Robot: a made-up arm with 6 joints.
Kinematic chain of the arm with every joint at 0, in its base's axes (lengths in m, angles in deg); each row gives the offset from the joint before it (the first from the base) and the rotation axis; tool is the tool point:
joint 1: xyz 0 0 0.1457 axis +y
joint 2: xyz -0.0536 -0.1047 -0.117 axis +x
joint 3: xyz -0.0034 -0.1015 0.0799 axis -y
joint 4: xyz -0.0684 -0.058 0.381 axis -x
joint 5: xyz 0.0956 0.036 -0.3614 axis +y
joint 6: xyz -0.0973 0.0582 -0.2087 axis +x
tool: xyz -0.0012 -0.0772 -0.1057
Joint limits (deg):
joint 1: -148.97..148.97
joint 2: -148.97..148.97
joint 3: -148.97..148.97
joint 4: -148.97..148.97
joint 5: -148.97..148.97
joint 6: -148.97..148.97
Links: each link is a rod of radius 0.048 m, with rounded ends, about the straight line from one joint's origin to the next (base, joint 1, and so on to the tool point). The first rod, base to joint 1, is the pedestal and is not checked.
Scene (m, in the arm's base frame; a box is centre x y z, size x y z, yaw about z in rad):
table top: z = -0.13
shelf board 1: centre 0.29 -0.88 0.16 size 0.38 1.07 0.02 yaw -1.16
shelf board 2: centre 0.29 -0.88 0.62 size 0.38 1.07 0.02 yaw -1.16
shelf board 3: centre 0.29 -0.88 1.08 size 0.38 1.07 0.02 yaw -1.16
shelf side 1: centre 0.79 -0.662 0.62 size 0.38 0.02 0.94 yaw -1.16
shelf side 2: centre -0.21 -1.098 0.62 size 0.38 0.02 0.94 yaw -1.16
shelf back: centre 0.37 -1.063 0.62 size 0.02 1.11 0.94 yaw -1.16
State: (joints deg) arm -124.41 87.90 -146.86 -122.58 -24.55 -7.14
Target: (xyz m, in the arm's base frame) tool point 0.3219 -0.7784 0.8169
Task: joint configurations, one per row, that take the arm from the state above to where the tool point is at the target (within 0.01 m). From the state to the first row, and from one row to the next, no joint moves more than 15 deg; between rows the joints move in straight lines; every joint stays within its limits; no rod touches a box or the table.
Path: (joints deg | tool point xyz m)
1: -125.01 73.25 -147.07 -125.22 -26.31 -3.85 | -0.2404 0.6002 0.3494
2: -125.61 58.60 -147.28 -127.86 -28.07 -0.57 | -0.0660 0.6453 0.4784
3: -126.20 43.95 -147.49 -130.50 -29.83 2.72 | 0.1132 0.6213 0.6153
4: -126.80 29.31 -147.70 -133.14 -31.59 6.01 | 0.2795 0.5273 0.7472
5: -127.40 14.66 -147.92 -135.78 -33.35 9.29 | 0.4163 0.3695 0.8606
6: -128.00 0.01 -148.13 -138.41 -35.11 12.58 | 0.5092 0.1606 0.9431
7: -128.59 -14.64 -148.34 -141.05 -36.87 15.87 | 0.5483 -0.0814 0.9845
8: -129.19 -29.29 -148.55 -143.69 -38.63 19.16 | 0.5285 -0.3342 0.9781
9: -129.79 -43.94 -148.76 -146.33 -40.39 22.44 | 0.4508 -0.5743 0.9214
10: -130.39 -58.58 -148.97 -148.97 -42.16 25.73 | 0.3219 -0.7784 0.8169

